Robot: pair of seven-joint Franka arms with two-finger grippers.
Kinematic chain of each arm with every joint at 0, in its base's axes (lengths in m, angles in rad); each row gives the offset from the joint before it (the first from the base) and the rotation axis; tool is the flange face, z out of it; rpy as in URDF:
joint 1: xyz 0 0 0.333 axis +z
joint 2: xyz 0 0 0 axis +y
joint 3: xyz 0 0 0.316 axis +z
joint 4: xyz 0.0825 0 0 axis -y
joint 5: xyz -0.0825 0 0.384 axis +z
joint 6: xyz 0 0 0 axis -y
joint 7: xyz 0.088 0 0 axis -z
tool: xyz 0 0 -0.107 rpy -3.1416 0 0
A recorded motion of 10 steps. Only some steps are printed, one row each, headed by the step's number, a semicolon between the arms.
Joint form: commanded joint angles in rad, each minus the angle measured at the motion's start. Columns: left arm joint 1, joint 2, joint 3, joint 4, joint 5, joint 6, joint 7; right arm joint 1, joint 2, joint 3, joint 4, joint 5, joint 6, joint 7.
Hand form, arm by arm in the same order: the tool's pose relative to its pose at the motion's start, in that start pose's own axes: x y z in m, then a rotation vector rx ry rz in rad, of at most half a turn. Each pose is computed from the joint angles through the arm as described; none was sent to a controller.
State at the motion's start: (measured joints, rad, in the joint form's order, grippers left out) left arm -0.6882 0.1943 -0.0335 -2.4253 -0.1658 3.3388 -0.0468; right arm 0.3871 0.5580 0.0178 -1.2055 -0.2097 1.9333 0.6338
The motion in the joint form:
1: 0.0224 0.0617 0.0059 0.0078 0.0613 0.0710 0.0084; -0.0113 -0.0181 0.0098 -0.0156 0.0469 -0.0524 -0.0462
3: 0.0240 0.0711 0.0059 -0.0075 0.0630 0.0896 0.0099; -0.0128 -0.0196 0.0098 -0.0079 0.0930 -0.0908 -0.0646
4: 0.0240 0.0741 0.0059 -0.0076 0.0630 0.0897 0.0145; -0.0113 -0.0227 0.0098 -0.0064 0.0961 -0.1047 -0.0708
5: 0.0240 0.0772 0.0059 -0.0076 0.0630 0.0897 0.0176; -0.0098 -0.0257 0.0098 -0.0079 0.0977 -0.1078 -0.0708
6: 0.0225 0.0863 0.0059 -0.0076 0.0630 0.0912 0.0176; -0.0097 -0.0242 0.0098 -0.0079 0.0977 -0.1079 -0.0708
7: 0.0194 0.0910 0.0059 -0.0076 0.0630 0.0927 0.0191; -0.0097 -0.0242 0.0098 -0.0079 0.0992 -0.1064 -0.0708
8: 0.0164 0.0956 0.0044 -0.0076 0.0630 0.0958 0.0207; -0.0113 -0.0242 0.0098 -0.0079 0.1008 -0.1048 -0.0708
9: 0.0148 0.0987 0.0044 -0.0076 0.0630 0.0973 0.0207; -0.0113 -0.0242 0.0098 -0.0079 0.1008 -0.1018 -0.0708
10: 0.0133 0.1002 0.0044 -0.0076 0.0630 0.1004 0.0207; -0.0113 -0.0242 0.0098 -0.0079 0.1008 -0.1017 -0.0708
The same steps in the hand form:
1: -0.0094 -0.0112 0.0170 0.0106 0.0200 0.0480; -0.0071 0.0053 -0.0011 0.0109 -0.0689 -0.0269
3: -0.0184 -0.0138 0.0200 0.0139 0.0143 0.0504; -0.0107 0.0057 -0.0027 0.0308 -0.1176 -0.0289
4: -0.0196 -0.0140 0.0211 0.0143 0.0113 0.0550; -0.0123 0.0057 -0.0048 0.0286 -0.1268 -0.0356
5: -0.0208 -0.0142 0.0222 0.0148 0.0082 0.0580; -0.0133 0.0052 -0.0062 0.0291 -0.1289 -0.0366
6: -0.0243 -0.0140 0.0255 0.0150 0.0005 0.0592; -0.0134 0.0050 -0.0051 0.0283 -0.1302 -0.0369
7: -0.0263 -0.0127 0.0271 0.0136 -0.0029 0.0630; -0.0134 0.0048 -0.0053 0.0303 -0.1298 -0.0364
8: -0.0282 -0.0106 0.0285 0.0109 -0.0049 0.0677; -0.0127 0.0056 -0.0052 0.0322 -0.1294 -0.0343
9: -0.0294 -0.0100 0.0295 0.0102 -0.0066 0.0689; -0.0124 0.0054 -0.0054 0.0338 -0.1269 -0.0341
10: -0.0298 -0.0093 0.0298 0.0092 -0.0051 0.0701; -0.0124 0.0054 -0.0054 0.0339 -0.1268 -0.0341

